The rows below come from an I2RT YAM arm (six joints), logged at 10 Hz.
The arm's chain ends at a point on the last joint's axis. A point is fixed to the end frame.
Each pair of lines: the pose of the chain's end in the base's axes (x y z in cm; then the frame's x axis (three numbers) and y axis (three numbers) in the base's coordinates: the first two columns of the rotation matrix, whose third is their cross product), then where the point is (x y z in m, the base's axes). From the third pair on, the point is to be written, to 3 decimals.
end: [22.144, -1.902, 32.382, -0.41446, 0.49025, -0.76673, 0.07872, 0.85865, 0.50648]
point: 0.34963 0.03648 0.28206
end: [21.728, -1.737, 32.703, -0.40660, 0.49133, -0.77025, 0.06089, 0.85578, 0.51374]
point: 0.34556 0.03979 0.28785
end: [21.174, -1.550, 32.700, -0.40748, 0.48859, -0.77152, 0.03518, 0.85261, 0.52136]
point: 0.339 0.045 0.290
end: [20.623, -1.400, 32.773, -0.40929, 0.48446, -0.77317, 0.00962, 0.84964, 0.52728]
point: 0.333 0.049 0.293
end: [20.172, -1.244, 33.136, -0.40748, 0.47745, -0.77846, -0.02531, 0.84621, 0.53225]
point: 0.327 0.055 0.299
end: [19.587, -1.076, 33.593, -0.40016, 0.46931, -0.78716, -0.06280, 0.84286, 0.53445]
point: 0.320 0.060 0.307
